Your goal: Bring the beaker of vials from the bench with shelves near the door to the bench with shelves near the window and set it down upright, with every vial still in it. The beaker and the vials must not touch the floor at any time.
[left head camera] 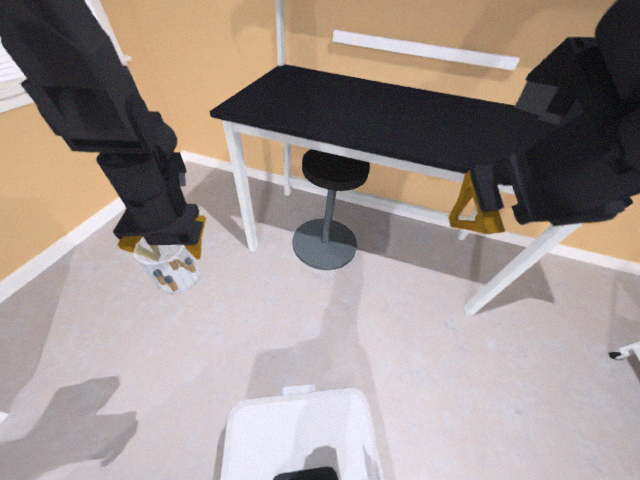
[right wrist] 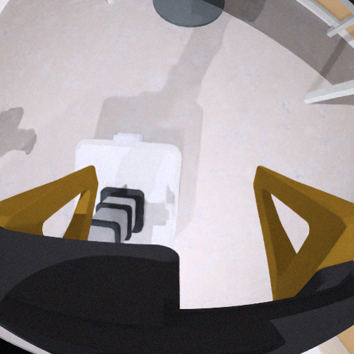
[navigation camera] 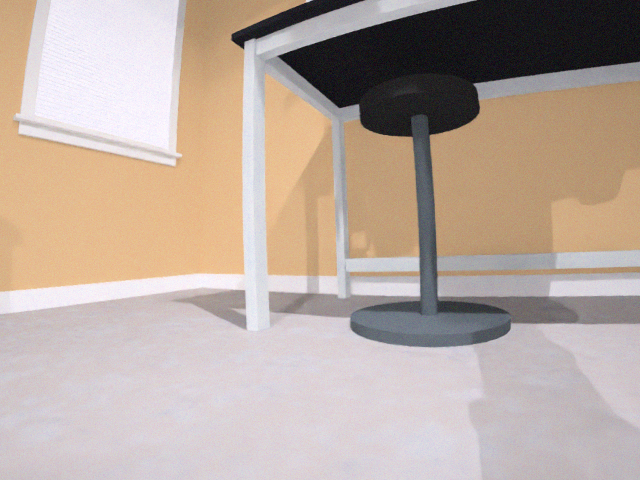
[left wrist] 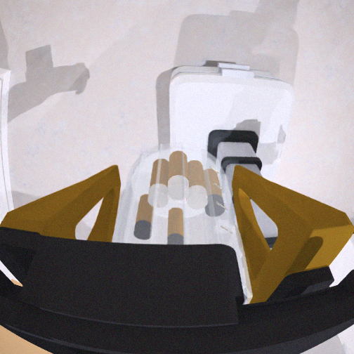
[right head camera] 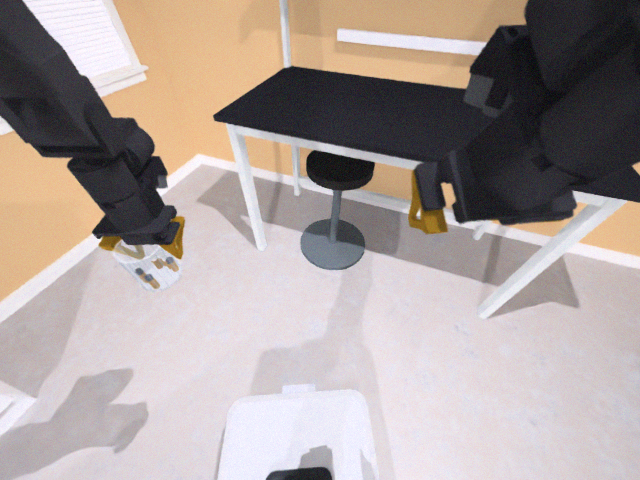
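A clear beaker with several orange-brown vials, some grey-capped and some white-capped, is held by my left gripper, which is shut on it. It hangs above the floor, left of the bench, and looks tilted in the head views. The black-topped bench stands ahead, near a window; its shelves do not show. My right gripper is open and empty, in front of the bench's right part in the head views.
A stool with black seat stands at the bench's front edge, its round grey base on the floor. The window is on the left wall. My white base is below.
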